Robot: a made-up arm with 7 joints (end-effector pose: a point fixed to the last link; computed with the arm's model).
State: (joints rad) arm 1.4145 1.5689 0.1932 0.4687 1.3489 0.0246 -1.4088
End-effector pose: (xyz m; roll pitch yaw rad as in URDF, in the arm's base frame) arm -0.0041 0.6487 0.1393 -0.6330 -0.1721 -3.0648
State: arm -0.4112 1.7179 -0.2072 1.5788 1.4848 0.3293 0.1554
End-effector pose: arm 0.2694 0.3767 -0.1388 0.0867 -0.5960 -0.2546
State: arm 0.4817 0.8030 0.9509 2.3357 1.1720 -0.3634 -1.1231
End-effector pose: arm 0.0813 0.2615 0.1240 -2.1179 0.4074 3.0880
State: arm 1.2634 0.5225 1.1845 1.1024 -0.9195 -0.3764 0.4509
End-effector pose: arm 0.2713 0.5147 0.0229 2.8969 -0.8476 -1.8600
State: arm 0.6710 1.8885 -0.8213 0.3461 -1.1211 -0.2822 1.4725
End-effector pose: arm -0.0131 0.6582 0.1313 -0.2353 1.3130 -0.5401
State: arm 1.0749 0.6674 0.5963 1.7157 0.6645 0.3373 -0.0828
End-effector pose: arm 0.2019 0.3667 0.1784 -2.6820 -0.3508 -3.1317
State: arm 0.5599 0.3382 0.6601 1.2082 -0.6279 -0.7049 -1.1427
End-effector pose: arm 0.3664 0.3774 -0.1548 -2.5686 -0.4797 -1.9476
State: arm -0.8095 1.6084 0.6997 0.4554 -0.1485 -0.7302 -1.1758
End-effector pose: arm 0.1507 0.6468 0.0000 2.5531 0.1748 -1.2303
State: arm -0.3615 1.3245 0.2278 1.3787 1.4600 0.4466 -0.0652
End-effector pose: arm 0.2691 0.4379 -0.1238 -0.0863 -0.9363 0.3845
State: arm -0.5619 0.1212 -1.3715 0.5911 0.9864 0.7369 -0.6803
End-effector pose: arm -0.2753 -0.0255 -0.5013 -0.2038 0.8248 -0.9035
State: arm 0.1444 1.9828 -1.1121 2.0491 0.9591 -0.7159 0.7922
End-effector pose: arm 0.1437 0.3162 -0.1438 -0.0768 -1.0780 -1.3974
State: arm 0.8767 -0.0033 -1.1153 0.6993 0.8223 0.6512 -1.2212
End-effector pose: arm 0.4663 -0.1054 -0.2743 1.1921 -0.6452 -0.6233
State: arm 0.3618 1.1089 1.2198 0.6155 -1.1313 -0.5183 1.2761
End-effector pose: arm 0.0911 0.6423 -0.0674 0.7131 -0.3118 -0.7765
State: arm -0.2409 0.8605 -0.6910 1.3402 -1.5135 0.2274 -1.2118
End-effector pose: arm 0.1331 0.2295 -0.4299 1.8413 0.5870 -2.3585
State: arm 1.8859 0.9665 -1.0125 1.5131 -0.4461 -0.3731 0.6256
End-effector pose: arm 0.3247 0.1862 0.2777 1.7133 0.7052 -2.0481
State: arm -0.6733 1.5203 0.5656 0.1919 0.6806 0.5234 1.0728
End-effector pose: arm 0.0396 0.6772 -0.0301 0.1258 -0.4616 0.4700
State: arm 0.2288 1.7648 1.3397 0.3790 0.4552 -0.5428 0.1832
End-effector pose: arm -0.0248 0.6276 0.2221 -2.9125 -0.3788 -1.9446
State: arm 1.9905 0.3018 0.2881 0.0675 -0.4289 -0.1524 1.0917
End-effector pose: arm 0.5189 0.2609 0.2534 2.0559 -0.9573 -2.7890
